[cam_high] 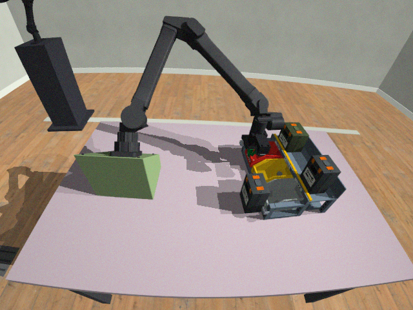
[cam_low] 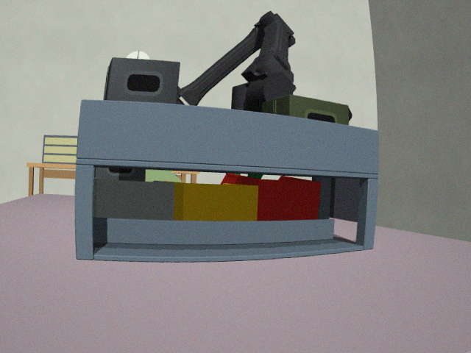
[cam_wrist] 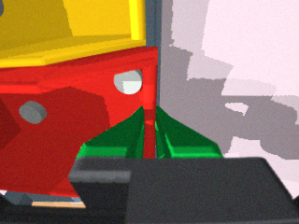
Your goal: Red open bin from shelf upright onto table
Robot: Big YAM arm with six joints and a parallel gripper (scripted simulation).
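Now: hand 8 cm short of the red open bin. Round my hand: grey bin 21 cm to the right, 9 cm ahead, 1 cm below; yellow bin 10 cm to the right, 9 cm ahead, 1 cm below.
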